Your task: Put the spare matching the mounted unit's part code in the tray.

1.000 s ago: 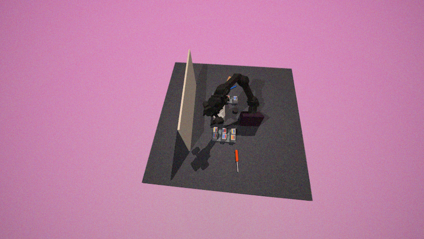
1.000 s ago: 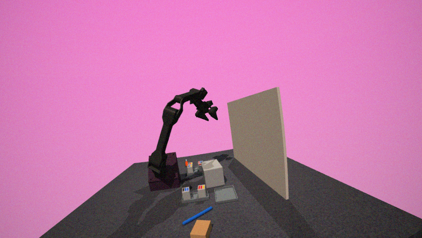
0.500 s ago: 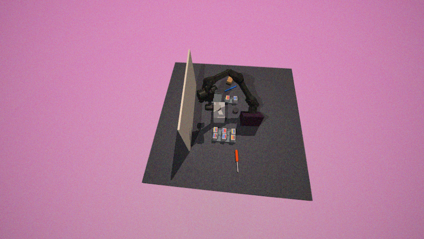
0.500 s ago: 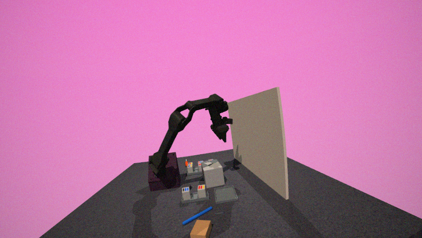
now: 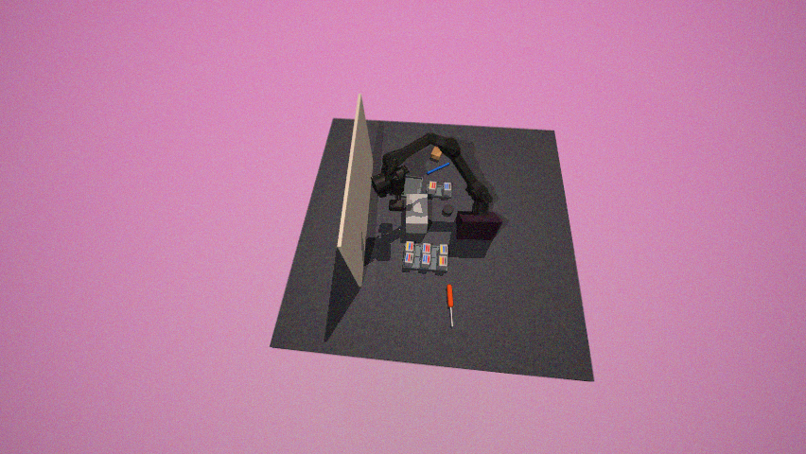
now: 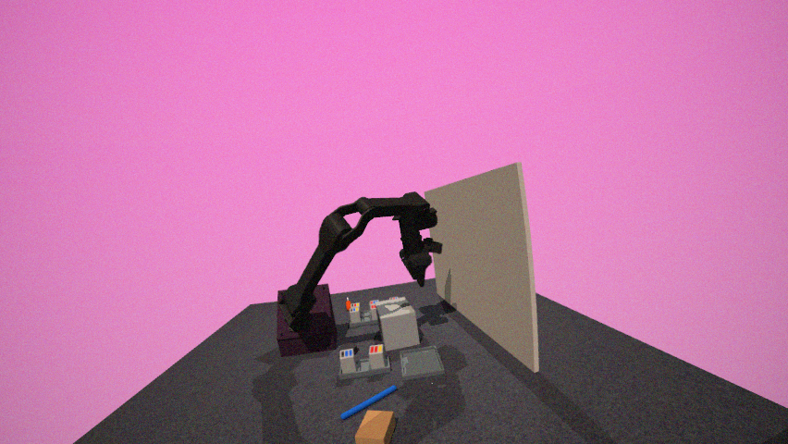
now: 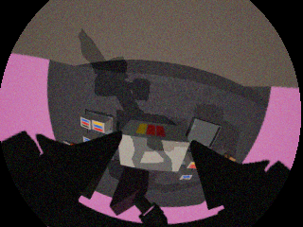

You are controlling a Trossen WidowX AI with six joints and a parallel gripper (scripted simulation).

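Now: the grey spare 170 mm to the right of my gripper tip, 160 mm behind it and 120 mm below it. The rest, counted from my gripper tip: white mounted unit (110 mm below, 90 mm behind); then grey rimmed tray (190 mm to the right, 150 mm below, 50 mm behind); then beige wall panel (160 mm ahead, 70 mm above, 10 mm to the left).
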